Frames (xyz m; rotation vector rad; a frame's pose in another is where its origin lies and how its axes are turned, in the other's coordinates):
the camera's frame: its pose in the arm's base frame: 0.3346 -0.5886 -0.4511 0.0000 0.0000 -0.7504
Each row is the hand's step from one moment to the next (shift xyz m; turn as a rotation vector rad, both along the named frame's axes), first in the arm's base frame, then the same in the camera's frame.
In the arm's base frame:
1: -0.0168 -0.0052 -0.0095 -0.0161 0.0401 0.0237
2: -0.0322 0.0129 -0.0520 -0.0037 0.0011 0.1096
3: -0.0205 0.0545 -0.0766 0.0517 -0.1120 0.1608
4: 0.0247 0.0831 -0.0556 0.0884 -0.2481 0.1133
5: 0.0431 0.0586 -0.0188 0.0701 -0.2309 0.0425
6: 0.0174 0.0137 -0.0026 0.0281 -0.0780 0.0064
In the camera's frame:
1: -0.0087 -0.0153 -0.0095 -0.0391 0.0184 0.0237
2: -0.0323 -0.0125 -0.0520 -0.0035 -0.0017 0.1096
3: -0.0522 0.0259 -0.0766 0.1142 -0.0467 0.1608
4: -0.0386 0.0776 -0.0556 0.2338 -0.1212 0.1133
5: -0.0084 0.0723 -0.0188 0.2087 -0.1211 0.0425
6: 0.0034 0.0219 -0.0026 0.0737 -0.0379 0.0064

